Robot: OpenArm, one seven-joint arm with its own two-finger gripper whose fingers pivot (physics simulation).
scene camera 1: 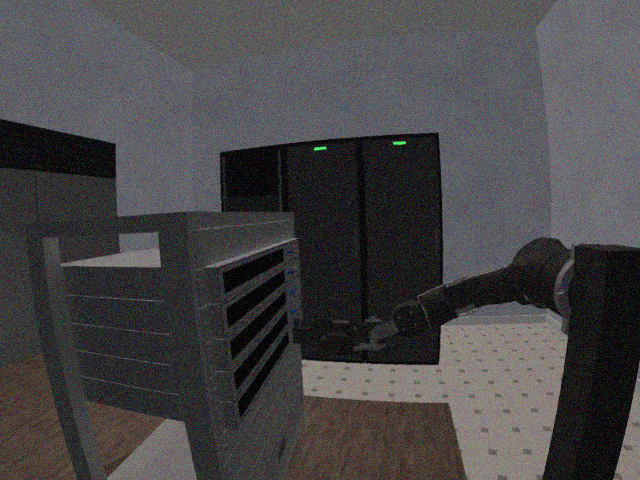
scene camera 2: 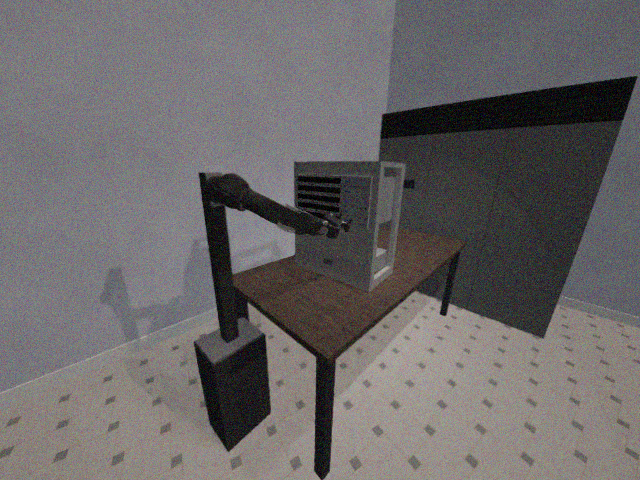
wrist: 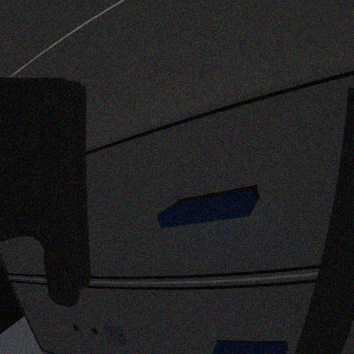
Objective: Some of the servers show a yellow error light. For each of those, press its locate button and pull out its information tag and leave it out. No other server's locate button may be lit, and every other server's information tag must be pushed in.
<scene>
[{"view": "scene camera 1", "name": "arm's post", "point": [589, 428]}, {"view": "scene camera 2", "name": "arm's post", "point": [215, 217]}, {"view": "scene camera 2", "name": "dark pedestal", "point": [236, 390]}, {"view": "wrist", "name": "gripper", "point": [193, 212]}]
</scene>
